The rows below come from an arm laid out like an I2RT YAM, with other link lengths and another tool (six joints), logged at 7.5 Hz.
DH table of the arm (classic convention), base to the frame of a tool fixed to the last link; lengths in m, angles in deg. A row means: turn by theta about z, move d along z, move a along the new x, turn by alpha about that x. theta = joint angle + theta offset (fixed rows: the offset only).
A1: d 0.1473, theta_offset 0, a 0.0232, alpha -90
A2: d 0, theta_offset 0, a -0.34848, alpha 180
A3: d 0, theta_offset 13.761, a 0.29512, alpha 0
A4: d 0.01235, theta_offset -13.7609, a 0.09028, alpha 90
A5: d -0.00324, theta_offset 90, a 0, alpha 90
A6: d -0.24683, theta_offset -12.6, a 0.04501, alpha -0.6
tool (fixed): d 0.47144, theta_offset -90, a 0, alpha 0
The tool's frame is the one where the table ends.
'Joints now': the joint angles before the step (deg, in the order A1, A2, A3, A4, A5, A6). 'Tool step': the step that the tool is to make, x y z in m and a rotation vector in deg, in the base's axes. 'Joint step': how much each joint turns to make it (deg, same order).
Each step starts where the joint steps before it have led.
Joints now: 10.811, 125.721, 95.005, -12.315, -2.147, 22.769
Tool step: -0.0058, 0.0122, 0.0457, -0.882, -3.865, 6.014
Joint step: 0.034, -4.695, -1.704, 0.295, -3.435, -5.158
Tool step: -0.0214, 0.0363, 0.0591, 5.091, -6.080, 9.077
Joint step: 0.188, -7.372, -5.663, 4.844, -9.429, -2.224
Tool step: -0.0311, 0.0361, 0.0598, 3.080, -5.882, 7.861
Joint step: 1.271, -7.026, -4.129, 2.914, -6.610, -1.838
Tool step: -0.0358, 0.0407, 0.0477, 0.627, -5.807, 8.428
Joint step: 2.354, -5.584, -2.889, 1.634, -5.180, -3.573
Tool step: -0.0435, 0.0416, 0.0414, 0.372, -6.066, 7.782
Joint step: 3.336, -5.491, -3.426, 2.308, -3.677, -3.238
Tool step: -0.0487, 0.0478, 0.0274, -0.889, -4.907, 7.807
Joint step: 4.934, -4.228, -2.178, 0.219, -1.975, -3.862
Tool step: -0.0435, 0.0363, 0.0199, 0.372, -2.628, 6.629
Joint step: 3.999, -2.997, -1.129, -0.293, -2.326, -1.741
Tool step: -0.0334, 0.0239, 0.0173, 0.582, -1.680, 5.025
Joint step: 2.835, -1.994, 0.009, -0.837, -2.053, -1.006
